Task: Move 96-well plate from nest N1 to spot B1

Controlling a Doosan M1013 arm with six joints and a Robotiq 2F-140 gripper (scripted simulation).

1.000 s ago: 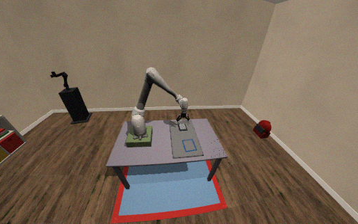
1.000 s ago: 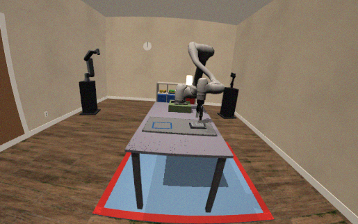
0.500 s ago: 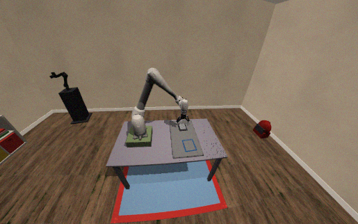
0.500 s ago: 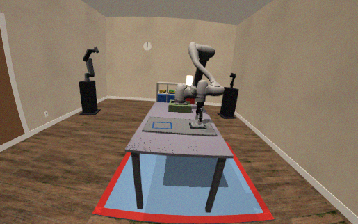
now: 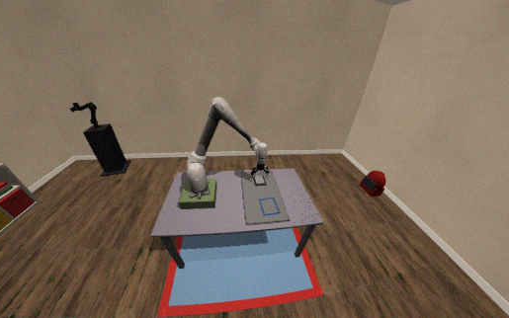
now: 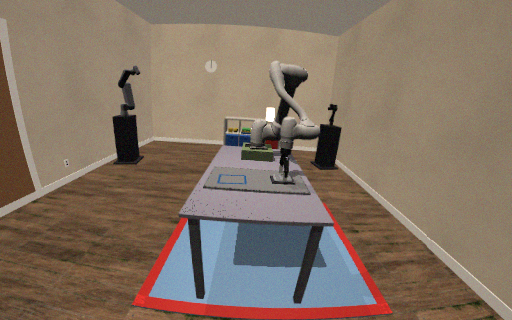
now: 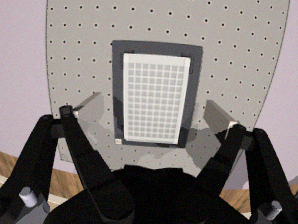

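Now: the white 96-well plate 2 cm below my hand. Also, from my hand: dark plate nest: 3 cm below.
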